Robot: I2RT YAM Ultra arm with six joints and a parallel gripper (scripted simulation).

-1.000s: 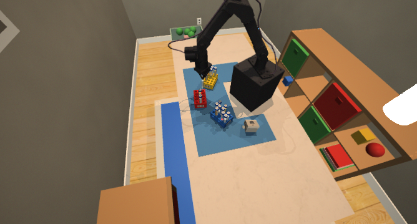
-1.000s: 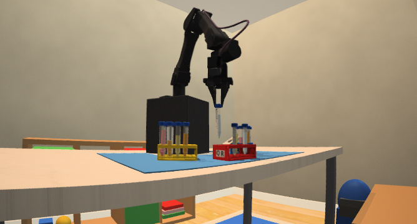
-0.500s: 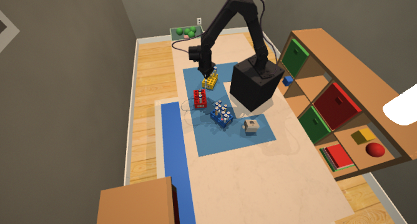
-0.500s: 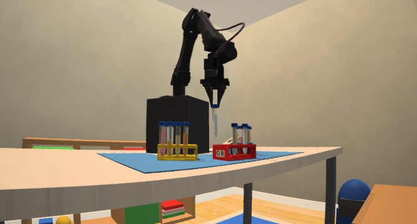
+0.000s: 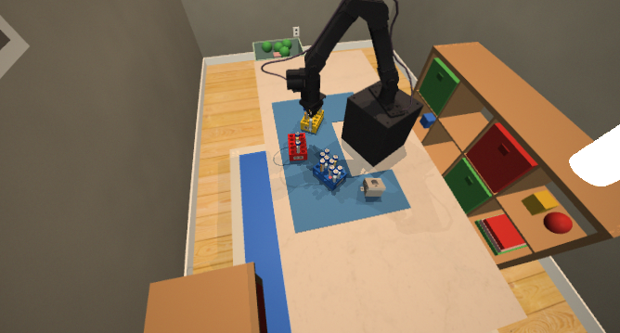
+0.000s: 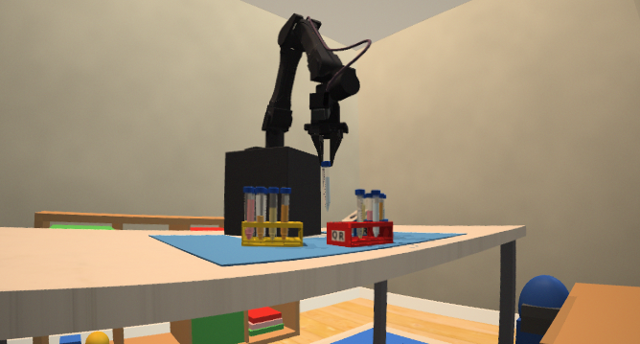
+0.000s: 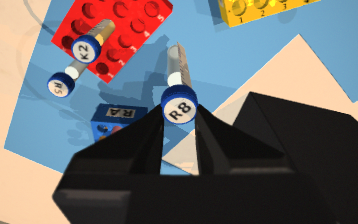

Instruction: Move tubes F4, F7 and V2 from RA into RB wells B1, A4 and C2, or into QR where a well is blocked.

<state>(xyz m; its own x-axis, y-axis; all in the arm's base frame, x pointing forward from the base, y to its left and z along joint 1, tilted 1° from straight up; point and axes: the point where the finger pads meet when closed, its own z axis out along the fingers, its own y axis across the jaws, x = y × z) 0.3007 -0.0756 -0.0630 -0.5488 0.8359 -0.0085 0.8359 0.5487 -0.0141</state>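
My gripper is now 6 cm above the tube R8, 1 cm to the left of it and 1 cm short of it. From my hand the other things lie so: red rack 17 cm below, 8 cm ahead, 3 cm to the left; then rack RB 17 cm below, 13 cm to the right, 5 cm behind; then tube 13 cm below, 8 cm ahead, 2 cm to the left.
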